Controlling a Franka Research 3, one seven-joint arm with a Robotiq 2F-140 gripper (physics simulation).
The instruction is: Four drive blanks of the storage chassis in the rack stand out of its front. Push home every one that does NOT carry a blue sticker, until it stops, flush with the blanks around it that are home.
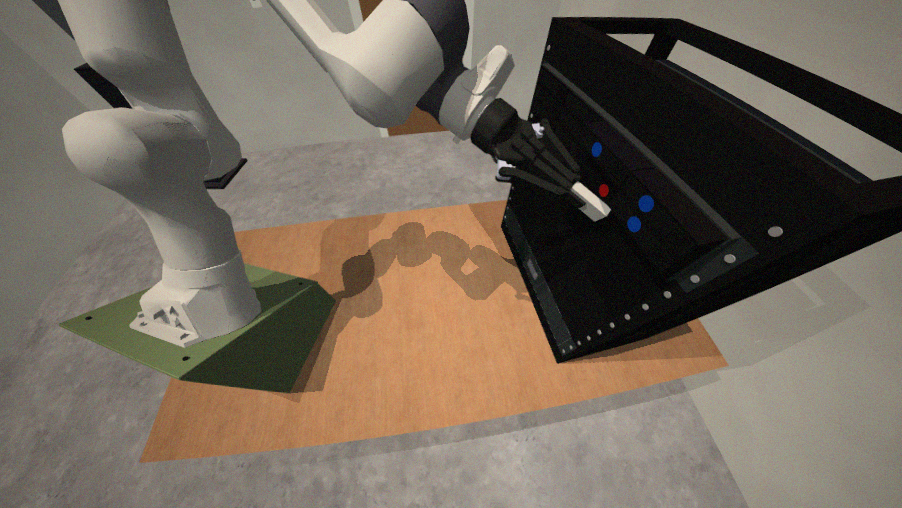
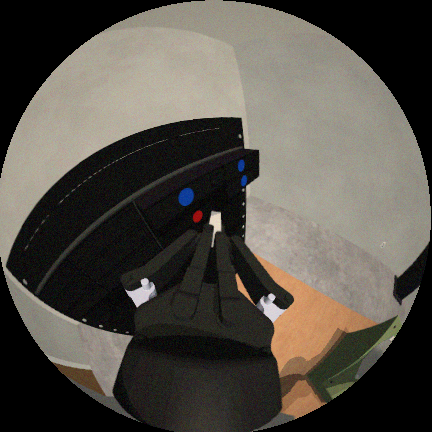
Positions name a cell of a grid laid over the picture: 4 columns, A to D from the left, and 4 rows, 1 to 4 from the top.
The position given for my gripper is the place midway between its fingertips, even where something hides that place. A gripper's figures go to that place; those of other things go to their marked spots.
Labels:
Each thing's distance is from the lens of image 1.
my gripper (image 1: C2): 43 cm
black rack (image 1: D2): 36 cm

